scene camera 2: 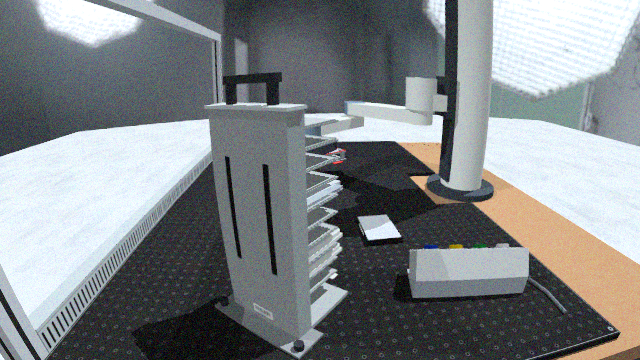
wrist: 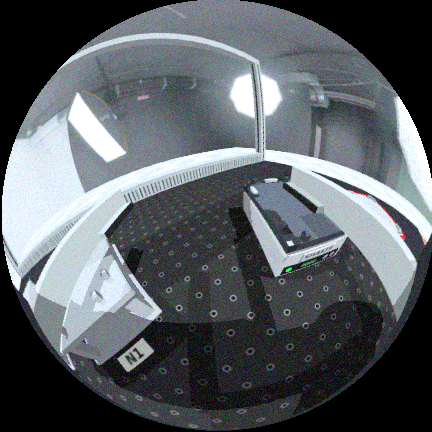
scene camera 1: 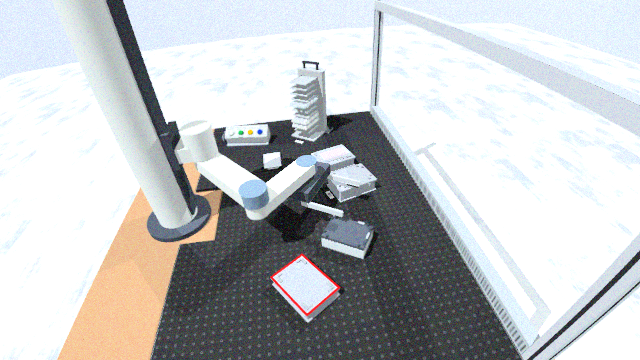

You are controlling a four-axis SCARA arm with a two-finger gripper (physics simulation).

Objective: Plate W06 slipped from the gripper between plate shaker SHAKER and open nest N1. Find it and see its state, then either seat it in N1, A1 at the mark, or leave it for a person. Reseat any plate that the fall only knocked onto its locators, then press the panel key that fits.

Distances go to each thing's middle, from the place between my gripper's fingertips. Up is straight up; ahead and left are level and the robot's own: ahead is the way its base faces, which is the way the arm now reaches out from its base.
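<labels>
The shaker (scene camera 1: pixel 347 236) is 110 mm to the right of my hand, 40 mm behind it and 60 mm below it.
</labels>
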